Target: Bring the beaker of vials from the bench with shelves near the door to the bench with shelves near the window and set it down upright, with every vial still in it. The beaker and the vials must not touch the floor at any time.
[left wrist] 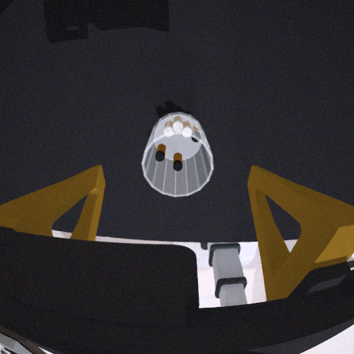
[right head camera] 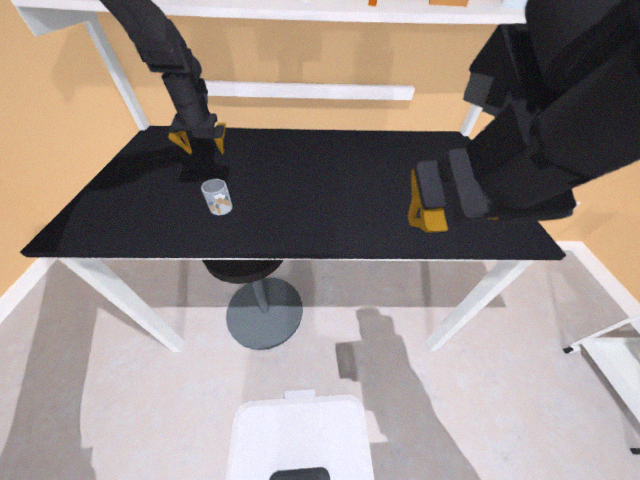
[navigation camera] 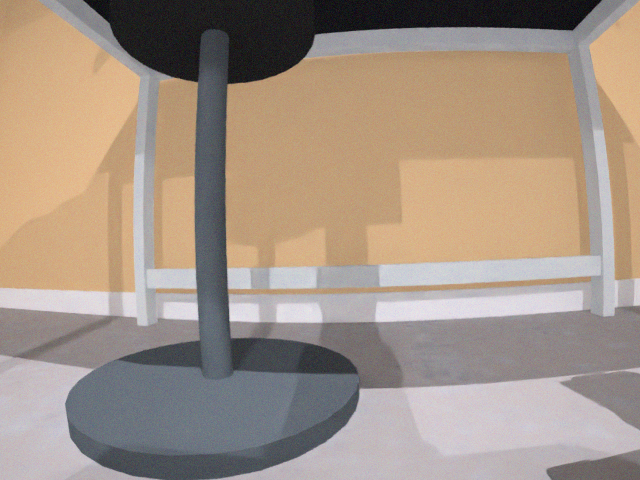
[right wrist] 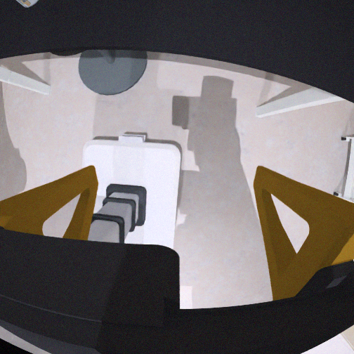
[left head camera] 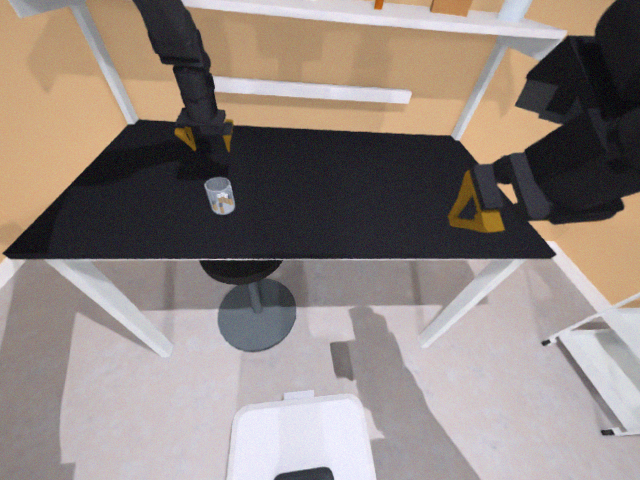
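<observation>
A clear glass beaker (left head camera: 220,196) (right head camera: 216,197) (left wrist: 177,162) stands upright on the black-topped bench (left head camera: 330,206) (right head camera: 330,206), left of its middle. Several vials (left wrist: 178,125) with amber bodies and white or dark caps are inside the beaker. My left gripper (left head camera: 211,144) (right head camera: 206,147) (left wrist: 176,173) is open and empty; it hangs above the bench, behind the beaker in the head views and apart from it. My right gripper (right head camera: 426,206) (right wrist: 175,174) is open and empty, over the right part of the bench, far from the beaker. A bit of the beaker shows at the top left of the right wrist view.
A shelf (left head camera: 330,15) with several items runs above the bench's back, and a white rail (left head camera: 310,90) is on the wall. A round stool (left head camera: 256,315) (navigation camera: 211,413) stands under the bench's front edge. A white cart (left head camera: 599,361) is at the right. My white base (left head camera: 302,428) faces the bench.
</observation>
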